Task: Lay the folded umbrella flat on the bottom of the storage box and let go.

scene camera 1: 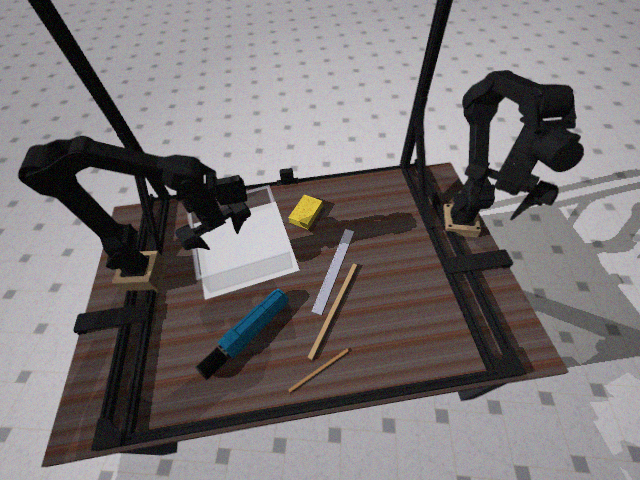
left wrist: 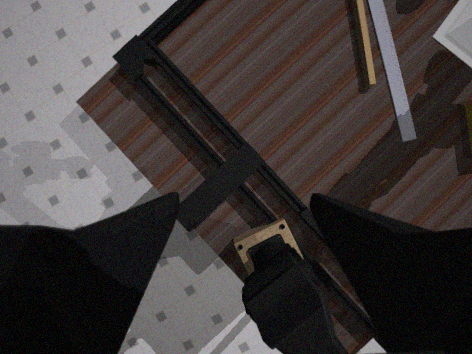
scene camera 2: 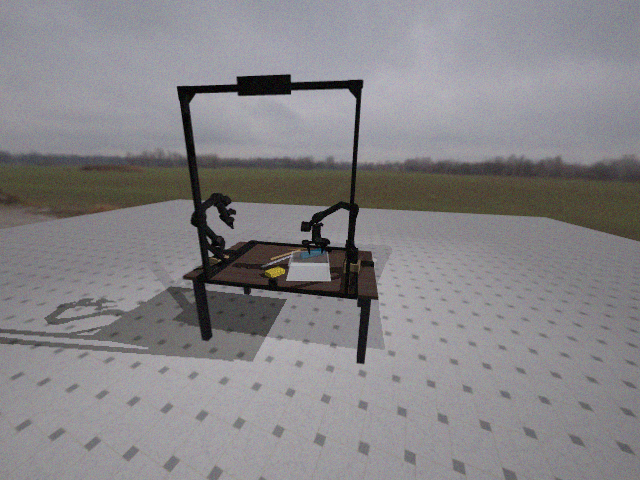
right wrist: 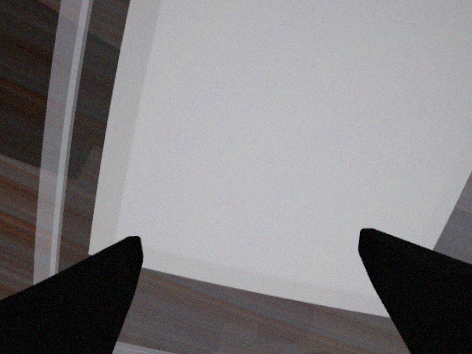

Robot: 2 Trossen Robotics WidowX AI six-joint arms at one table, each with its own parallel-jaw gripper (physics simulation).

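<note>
The folded blue umbrella (scene camera 1: 253, 321) (scene camera 2: 311, 253) with a black handle lies on the table outside the storage box, near its front side in scene camera 1. The white storage box (scene camera 1: 248, 272) (scene camera 2: 309, 272) (right wrist: 280, 140) has clear walls and an empty bottom; a corner of the box (left wrist: 460, 35) shows in the left wrist view. My right gripper (scene camera 1: 223, 239) (scene camera 2: 316, 251) (right wrist: 251, 244) is open and empty above the box. My left gripper (scene camera 1: 522, 210) (scene camera 2: 231, 225) (left wrist: 245, 199) is open and empty, high beside its own arm base, far from the umbrella.
A yellow block (scene camera 1: 306, 211) (scene camera 2: 275, 272) lies beside the box. A pale flat strip (scene camera 1: 333, 272) (left wrist: 393, 70), a wooden stick (scene camera 1: 333, 312) (left wrist: 366, 45) and a thinner stick (scene camera 1: 319, 369) lie near the table's middle. Black frame posts stand at the table's sides.
</note>
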